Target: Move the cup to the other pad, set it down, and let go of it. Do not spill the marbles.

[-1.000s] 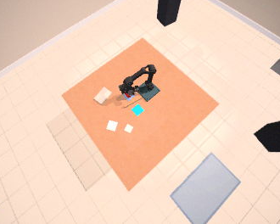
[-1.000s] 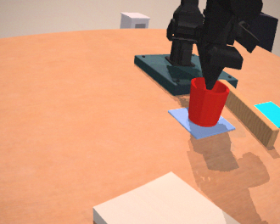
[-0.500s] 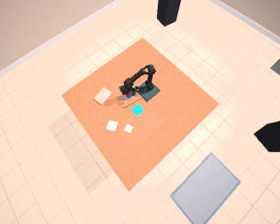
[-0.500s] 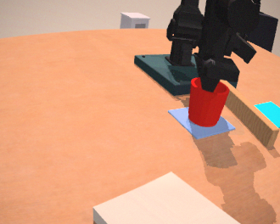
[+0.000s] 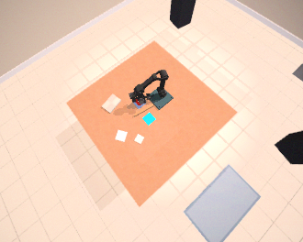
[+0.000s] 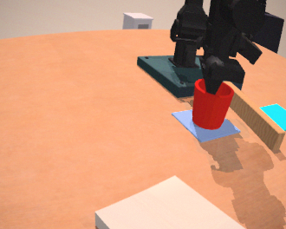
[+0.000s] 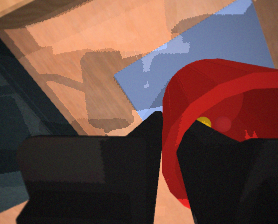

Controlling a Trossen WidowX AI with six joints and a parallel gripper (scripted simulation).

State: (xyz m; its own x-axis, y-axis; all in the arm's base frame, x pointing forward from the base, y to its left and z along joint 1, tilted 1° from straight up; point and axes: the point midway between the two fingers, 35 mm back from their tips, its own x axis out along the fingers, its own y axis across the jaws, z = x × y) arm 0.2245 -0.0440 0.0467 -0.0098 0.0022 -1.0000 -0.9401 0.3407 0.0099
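The yellow marble is 2 cm ahead of my gripper tip, 2 cm to the right of it and 2 cm below it. From my gripper tip the other things lie so: cyan pad 3 cm ahead, 19 cm to the left, 5 cm below; then wooden bar 3 cm ahead, 9 cm to the left, 3 cm below; then red cup 3 cm ahead, 1 cm to the right.
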